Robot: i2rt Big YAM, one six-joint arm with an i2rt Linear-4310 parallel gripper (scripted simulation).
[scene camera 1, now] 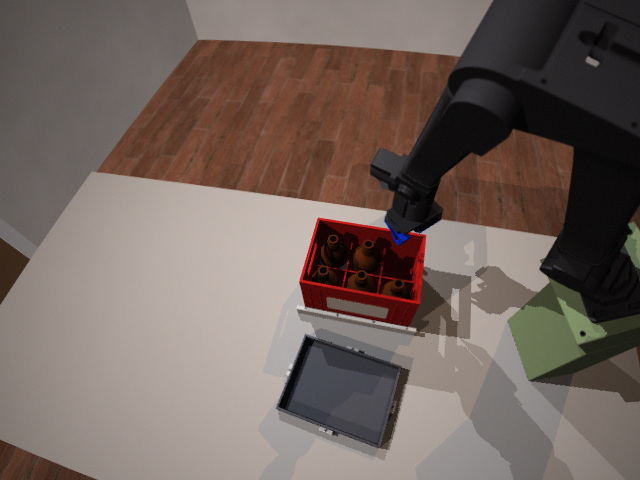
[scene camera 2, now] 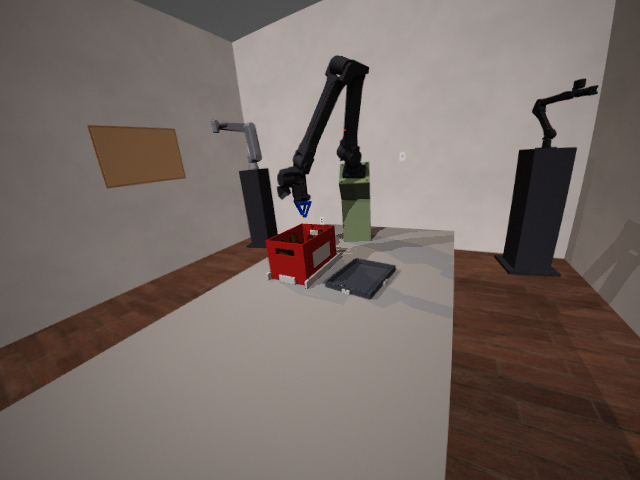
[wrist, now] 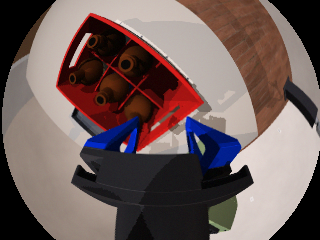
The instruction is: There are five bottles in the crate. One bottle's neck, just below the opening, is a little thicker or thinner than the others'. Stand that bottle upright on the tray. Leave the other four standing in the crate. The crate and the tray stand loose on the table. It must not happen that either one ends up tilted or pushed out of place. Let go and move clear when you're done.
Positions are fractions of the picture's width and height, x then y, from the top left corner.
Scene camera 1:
dark grey tray: 0.52, 0.81
crate: 0.63, 0.55
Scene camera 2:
dark grey tray: 0.57, 0.58
crate: 0.48, 0.54
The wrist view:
my gripper: 0.51, 0.50
crate: 0.51, 0.37
